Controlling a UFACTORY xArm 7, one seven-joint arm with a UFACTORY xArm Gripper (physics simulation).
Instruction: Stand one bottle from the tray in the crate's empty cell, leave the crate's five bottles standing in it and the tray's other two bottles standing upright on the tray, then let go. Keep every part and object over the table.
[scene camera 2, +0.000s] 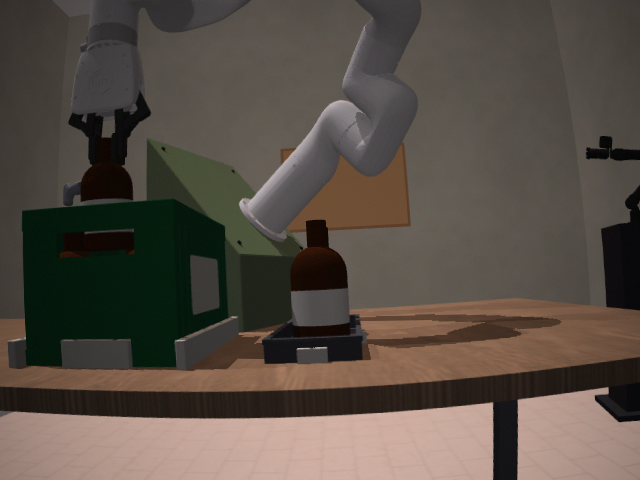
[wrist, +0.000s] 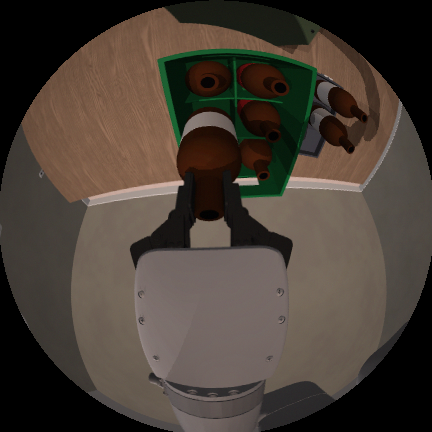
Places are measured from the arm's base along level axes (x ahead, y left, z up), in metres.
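Pixels of known places: gripper, fingertip midpoint: (scene camera 2: 107, 164) (wrist: 208, 180); arm's base at its link origin: (scene camera 2: 261, 221).
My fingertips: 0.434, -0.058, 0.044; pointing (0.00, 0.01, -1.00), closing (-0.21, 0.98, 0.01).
Observation:
Ahead of a thing's pixels: the offset from my fingertips to its top centre, as dx, dy, dz. "pt": to the spot under its first point. Level surfaces: height alone.
My gripper (scene camera 2: 106, 149) (wrist: 208, 180) is shut on the neck of a brown bottle {+0.001, +0.001, +0.036} (scene camera 2: 106, 181) (wrist: 208, 152) with a white label. The bottle is upright, its shoulder above the rim of the green crate {-0.009, +0.049, -0.081} (scene camera 2: 103, 310) (wrist: 299, 145) and its lower part inside the crate's outline. In the wrist view it covers part of the crate's left column; the cell beneath it is hidden. Four other bottles show in the crate, one at the far left (wrist: 207, 80) and three in the right column {-0.023, +0.094, -0.093} (wrist: 261, 117). Two bottles {-0.165, +0.257, -0.096} (wrist: 336, 97) {-0.078, +0.277, -0.096} (wrist: 329, 127) stand upright on the dark tray {pt +0.064, +0.268, -0.245} (scene camera 2: 276, 353) (wrist: 312, 142).
White blocks (scene camera 2: 96, 353) (scene camera 2: 206, 335) edge the crate's foot on the wooden table {dz -0.256} (scene camera 2: 439, 361) (wrist: 100, 100). A green sloped box (scene camera 2: 268, 289) (wrist: 250, 25) stands behind the crate. The tray is right of the crate, near the table's front edge.

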